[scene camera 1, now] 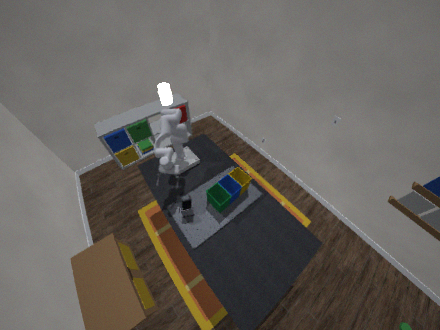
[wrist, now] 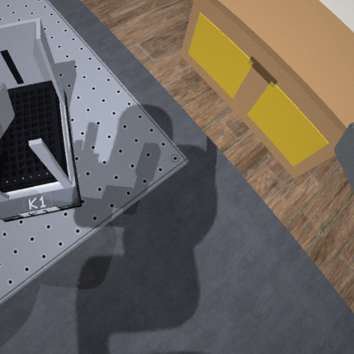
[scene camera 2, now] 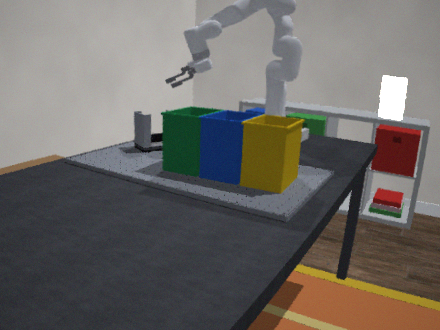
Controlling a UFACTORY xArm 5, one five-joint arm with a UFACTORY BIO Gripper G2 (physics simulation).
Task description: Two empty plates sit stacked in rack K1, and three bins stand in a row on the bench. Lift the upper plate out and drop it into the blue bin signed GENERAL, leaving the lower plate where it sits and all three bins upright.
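Places are measured from the arm's base along level axes (x ahead, y left, z up), in millimetres.
Where they show: hand at its tool point: (scene camera 1: 167, 184) (scene camera 2: 173, 82); arm's base at its link origin: (scene camera 1: 181, 156).
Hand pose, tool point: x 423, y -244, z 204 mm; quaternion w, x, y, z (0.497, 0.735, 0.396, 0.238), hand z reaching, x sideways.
Note:
Each offset is from my tool point to the top centre of the thing. Level surfaces: height alone.
Rack K1 @[dx +153, dy +78, dz -103 mm] (scene camera 1: 187, 212) (scene camera 2: 143, 130) (wrist: 15, 207) is pale grey with upright walls and corner posts. A black gridded plate @[dx +163, dy +75, dz -194 mm] (scene camera 1: 186, 203) (wrist: 32, 135) lies in it; whether a second is beneath is hidden. The green bin @[dx +241, dy +346, dz -62 mm] (scene camera 1: 218, 198) (scene camera 2: 182, 145), blue bin @[dx +212, dy +473, dz -62 mm] (scene camera 1: 230, 188) (scene camera 2: 220, 150) and yellow bin @[dx +184, dy +600, dz -62 mm] (scene camera 1: 240, 180) (scene camera 2: 265, 155) stand upright in a row, blue in the middle. No sign is readable on them. My gripper (scene camera 2: 171, 83) (wrist: 174, 134) is open and empty, high above the bench; in the wrist view the rack is at the left, partly behind one finger.
The rack and bins stand on a grey perforated board @[dz -241 mm] (scene camera 1: 200, 235) (scene camera 2: 125, 167) (wrist: 40, 237) on the dark bench @[dz -254 mm] (scene camera 1: 255, 250) (scene camera 2: 125, 240) (wrist: 260, 285). The green bin is nearest the rack. A brown cabinet (scene camera 1: 105, 280) (wrist: 295, 55) with yellow panels stands beyond the bench edge.

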